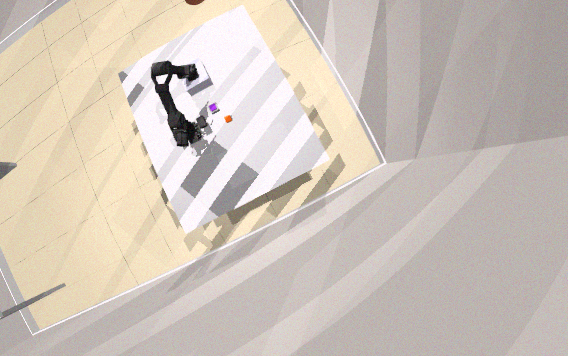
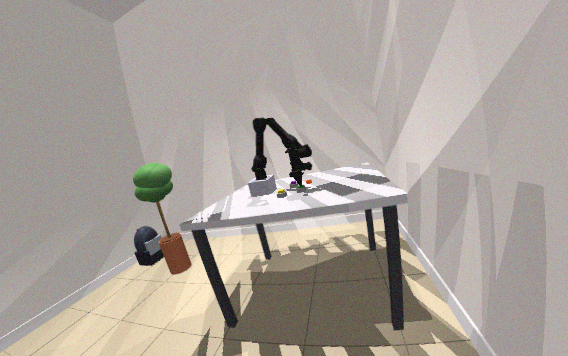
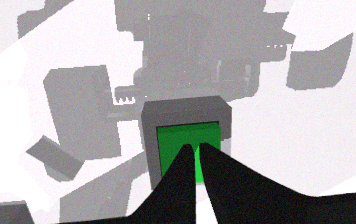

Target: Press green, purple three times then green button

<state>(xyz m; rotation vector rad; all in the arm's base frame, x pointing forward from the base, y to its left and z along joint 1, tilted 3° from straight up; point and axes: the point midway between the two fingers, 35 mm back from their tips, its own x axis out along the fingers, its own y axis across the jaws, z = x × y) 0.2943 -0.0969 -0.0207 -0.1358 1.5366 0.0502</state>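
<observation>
My gripper tip is 1 cm above the green button. From my gripper tip the other things lie so: grey block: 3 cm behind, 9 cm to the left, 2 cm below; then yellow button: 10 cm behind, 6 cm to the right; then purple button: 9 cm behind, 14 cm to the left.
</observation>
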